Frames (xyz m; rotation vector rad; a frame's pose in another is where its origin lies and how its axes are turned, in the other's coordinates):
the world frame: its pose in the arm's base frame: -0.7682 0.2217 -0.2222 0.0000 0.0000 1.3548
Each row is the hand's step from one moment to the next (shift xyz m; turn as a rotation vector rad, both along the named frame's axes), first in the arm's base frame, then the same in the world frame.
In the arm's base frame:
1: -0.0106 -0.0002 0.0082 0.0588 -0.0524 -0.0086
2: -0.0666 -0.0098 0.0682 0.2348 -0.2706 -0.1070
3: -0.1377 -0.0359 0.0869 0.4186 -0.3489 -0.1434
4: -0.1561 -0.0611 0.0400 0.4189 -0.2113 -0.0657
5: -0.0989 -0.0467 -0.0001 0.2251 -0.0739 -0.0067
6: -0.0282 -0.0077 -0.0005 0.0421 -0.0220 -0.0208
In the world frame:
1: -0.0025 0.0103 0.0082 -0.0386 -0.0687 -0.0086
2: -0.0238 0.0630 0.0682 -0.2140 -0.2873 -0.1070
3: -0.0646 0.1268 0.0869 -0.2511 -0.4836 -0.1434
4: -0.0931 0.1394 0.0400 -0.1166 -0.4545 -0.0657
5: -0.0668 0.0866 -0.0001 -0.0239 -0.2357 -0.0067
6: -0.0136 0.0259 -0.0005 -0.0125 -0.0458 -0.0208

